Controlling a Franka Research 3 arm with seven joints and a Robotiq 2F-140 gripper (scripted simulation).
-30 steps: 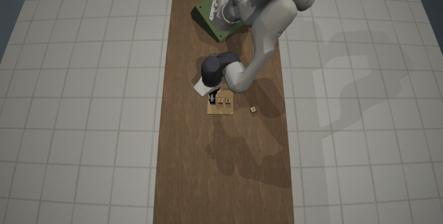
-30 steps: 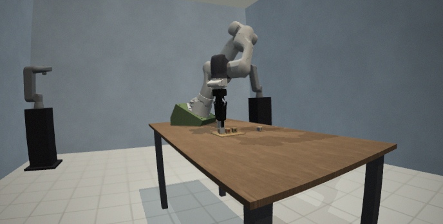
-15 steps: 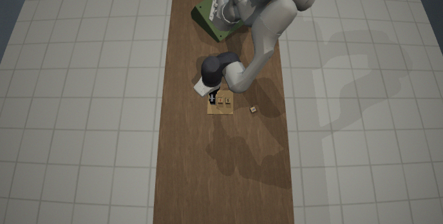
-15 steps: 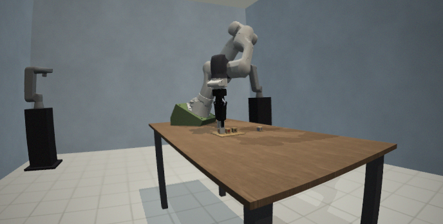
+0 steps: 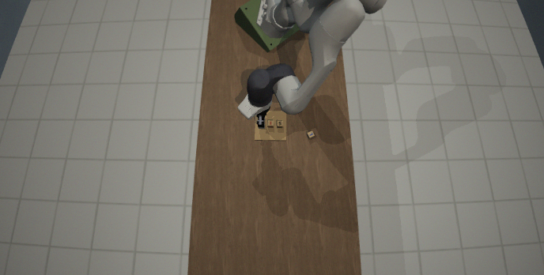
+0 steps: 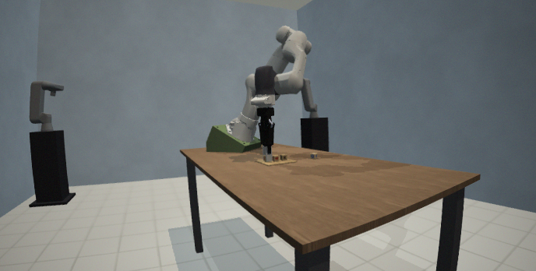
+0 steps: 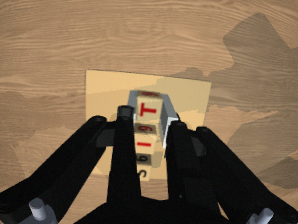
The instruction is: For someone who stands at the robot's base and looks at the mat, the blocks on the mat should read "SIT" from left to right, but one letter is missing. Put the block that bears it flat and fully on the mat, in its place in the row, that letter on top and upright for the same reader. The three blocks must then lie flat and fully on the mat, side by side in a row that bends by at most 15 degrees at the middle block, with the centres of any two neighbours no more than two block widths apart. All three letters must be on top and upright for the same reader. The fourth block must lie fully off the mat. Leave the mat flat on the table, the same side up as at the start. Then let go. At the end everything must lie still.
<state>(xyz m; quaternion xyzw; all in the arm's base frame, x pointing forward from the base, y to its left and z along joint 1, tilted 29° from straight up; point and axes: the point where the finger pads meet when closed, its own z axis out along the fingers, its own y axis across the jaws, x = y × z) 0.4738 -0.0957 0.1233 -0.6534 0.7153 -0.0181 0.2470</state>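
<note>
The I block is 40 mm to the left of my hand and 30 mm below it. Round my hand: S block 80 mm to the left, 30 mm below; mat 40 mm to the left, 40 mm below.
</note>
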